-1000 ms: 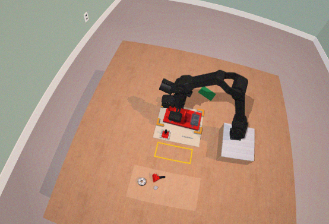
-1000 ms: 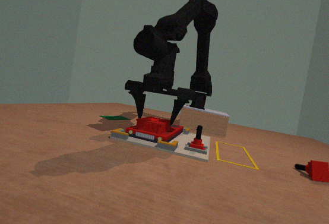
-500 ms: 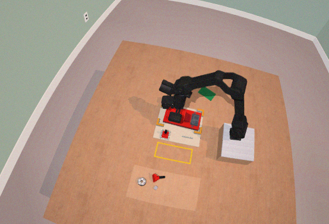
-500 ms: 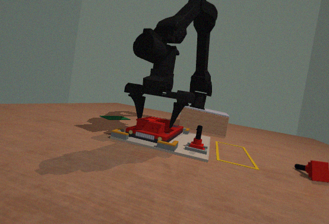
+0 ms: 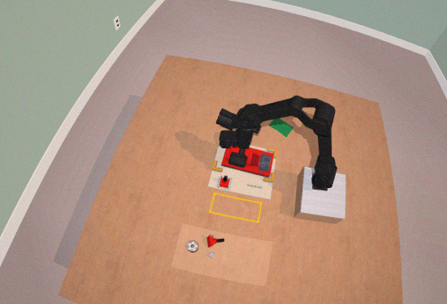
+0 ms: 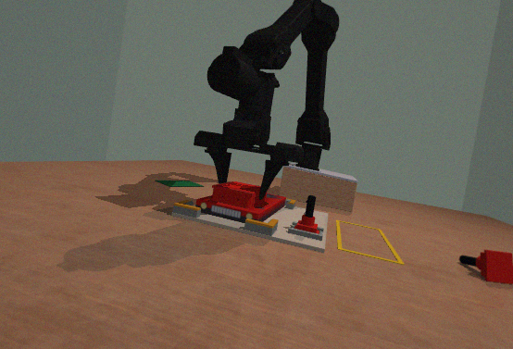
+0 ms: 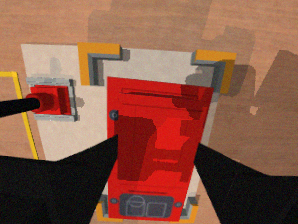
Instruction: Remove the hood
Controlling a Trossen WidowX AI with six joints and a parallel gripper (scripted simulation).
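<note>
Right now the cream base plate is 2 cm behind my gripper tip, 3 cm to the left of it and 2 cm below it. Also, from my gripper tip: green flat patch: 18 cm behind, 21 cm to the right, 3 cm below; red hood: 1 cm above.
</note>
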